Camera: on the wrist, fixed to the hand. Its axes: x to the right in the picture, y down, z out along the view.
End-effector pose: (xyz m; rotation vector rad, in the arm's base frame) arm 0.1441 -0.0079 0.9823 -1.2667 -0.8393 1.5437
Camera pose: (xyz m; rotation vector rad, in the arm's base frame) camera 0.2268 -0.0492 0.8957 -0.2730 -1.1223 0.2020
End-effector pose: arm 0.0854 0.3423 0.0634 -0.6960 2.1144 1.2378
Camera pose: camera 0.0211 0.2843 0.1559 -1.8329 1.0196 0.1060
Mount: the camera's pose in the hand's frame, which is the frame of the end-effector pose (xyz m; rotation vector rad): -0.0127 0.0732 -0.1026 0.1542 0.1534 -1.5810
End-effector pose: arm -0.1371 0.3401 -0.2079 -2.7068 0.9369 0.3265
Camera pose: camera -0.1800 0.2597 -0.1199 -2.4371 -1.1630 -0.2762
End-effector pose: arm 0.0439 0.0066 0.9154 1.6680 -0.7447 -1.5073
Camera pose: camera 0.1483 -0.0076 0.9856 -2.0591 -0.6909 1.7351
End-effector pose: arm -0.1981 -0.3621 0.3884 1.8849 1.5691 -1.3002
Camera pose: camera -0.0886 -0.3151 0.4314 -0.3110 -2.2537 1.1854
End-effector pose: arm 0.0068 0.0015 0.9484 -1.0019 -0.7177 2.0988
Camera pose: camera 0.0710 -0.0343 0.8453 -0.2205 -0.8123 0.6536
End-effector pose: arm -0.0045 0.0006 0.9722 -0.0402 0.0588 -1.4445
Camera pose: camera 0.0598 0.0232 0.8654 0.1987 0.0353 -3.0266
